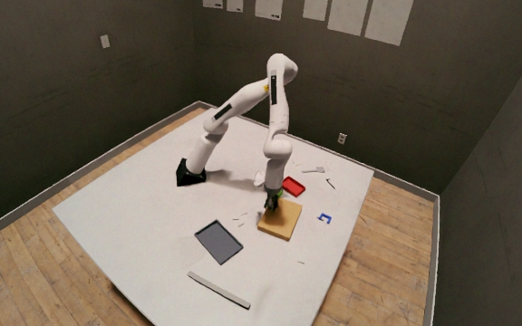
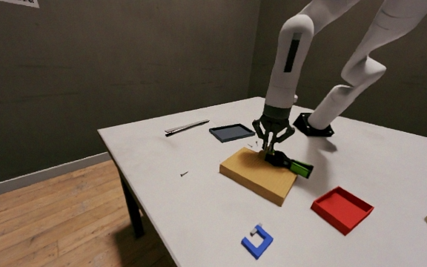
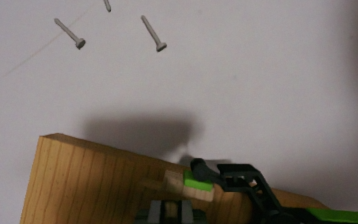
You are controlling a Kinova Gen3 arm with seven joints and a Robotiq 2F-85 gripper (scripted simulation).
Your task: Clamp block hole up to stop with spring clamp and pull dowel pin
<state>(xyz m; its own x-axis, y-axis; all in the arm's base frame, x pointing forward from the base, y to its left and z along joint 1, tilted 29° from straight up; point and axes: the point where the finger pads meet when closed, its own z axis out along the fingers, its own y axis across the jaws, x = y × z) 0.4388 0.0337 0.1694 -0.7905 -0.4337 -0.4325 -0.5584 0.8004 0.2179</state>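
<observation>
The dowel pin is 20 mm below my hand. Also, from my hand: grey tray 260 mm to the right, 70 mm below, 50 mm behind; then red tray 220 mm to the left, 70 mm below, 40 mm behind; then small wooden block 40 mm below.
</observation>
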